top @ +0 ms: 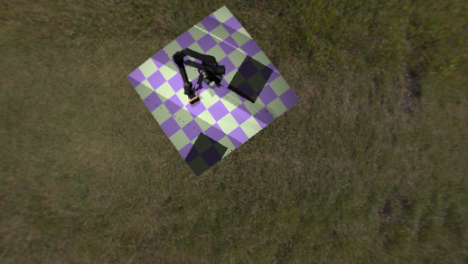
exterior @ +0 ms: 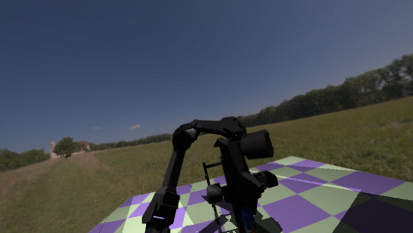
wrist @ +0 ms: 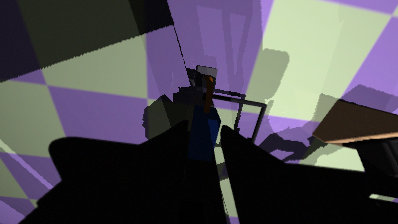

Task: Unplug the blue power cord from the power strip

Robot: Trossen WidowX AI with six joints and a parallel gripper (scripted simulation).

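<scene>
Now: gripper tip 30 mm to the right of the blue plug.
</scene>
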